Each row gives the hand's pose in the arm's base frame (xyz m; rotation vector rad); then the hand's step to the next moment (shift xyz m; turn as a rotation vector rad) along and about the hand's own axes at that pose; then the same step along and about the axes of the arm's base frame.
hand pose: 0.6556 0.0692 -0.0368 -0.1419 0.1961 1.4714
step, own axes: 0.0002 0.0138 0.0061 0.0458 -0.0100 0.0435
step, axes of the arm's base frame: -0.0134 0.0028 0.0062 0.0159 0.0529 0.0322
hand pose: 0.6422 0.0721 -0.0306 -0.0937 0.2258 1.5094
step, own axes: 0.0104 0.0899 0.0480 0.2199 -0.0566 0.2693
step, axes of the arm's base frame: -0.0847 0.0254 0.0517 0.0904 0.2655 0.2131
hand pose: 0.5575 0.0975 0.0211 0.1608 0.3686 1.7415
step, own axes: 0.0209 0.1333 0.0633 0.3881 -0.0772 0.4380
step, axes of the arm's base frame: -0.1086 0.0085 0.1017 0.1270 0.4591 0.3486
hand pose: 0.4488 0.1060 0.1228 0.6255 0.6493 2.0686
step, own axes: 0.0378 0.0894 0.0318 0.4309 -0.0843 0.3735
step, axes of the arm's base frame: -0.0507 -0.0059 0.0885 0.0682 0.4846 0.3046
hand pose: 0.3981 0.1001 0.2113 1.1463 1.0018 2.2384
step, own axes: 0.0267 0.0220 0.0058 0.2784 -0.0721 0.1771
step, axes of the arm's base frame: -0.0114 0.0054 0.0327 -0.0079 0.2985 0.1579
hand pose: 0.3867 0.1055 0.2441 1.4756 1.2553 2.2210
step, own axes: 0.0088 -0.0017 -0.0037 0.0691 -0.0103 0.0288
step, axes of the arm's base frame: -0.0078 0.0041 0.0041 -0.0124 0.0612 0.0426
